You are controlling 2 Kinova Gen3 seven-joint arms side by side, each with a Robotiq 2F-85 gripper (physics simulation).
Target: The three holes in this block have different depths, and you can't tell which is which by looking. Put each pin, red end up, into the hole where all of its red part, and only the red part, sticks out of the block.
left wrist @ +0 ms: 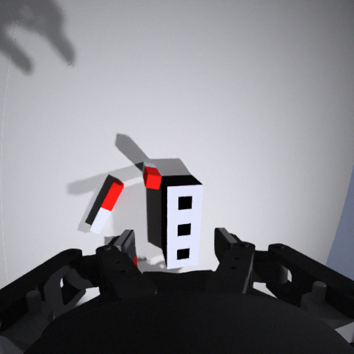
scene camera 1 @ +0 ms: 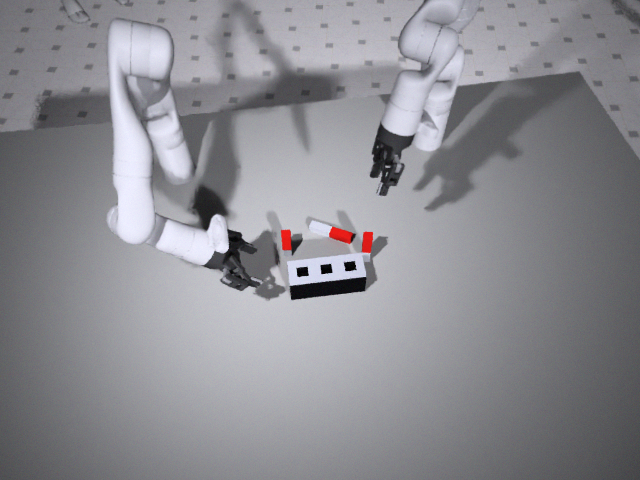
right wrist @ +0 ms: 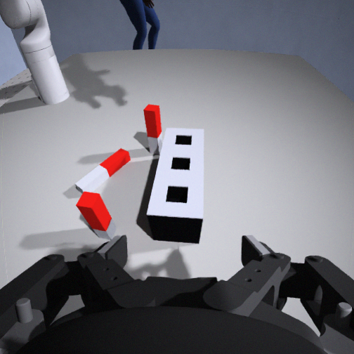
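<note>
The block, white on top with black sides, has three empty square holes in a row. In the scene view, one pin stands red end up behind its left end, largely hidden in the left wrist view. Another pin stands red end up behind its right end. A third pin lies between them, red end right. My left gripper is open above the table, behind the block. My right gripper is open left of the block.
The grey table extends around the block, its back edge behind both arms. The left arm shows at the upper left of the right wrist view. A person's legs show beyond the table's edge.
</note>
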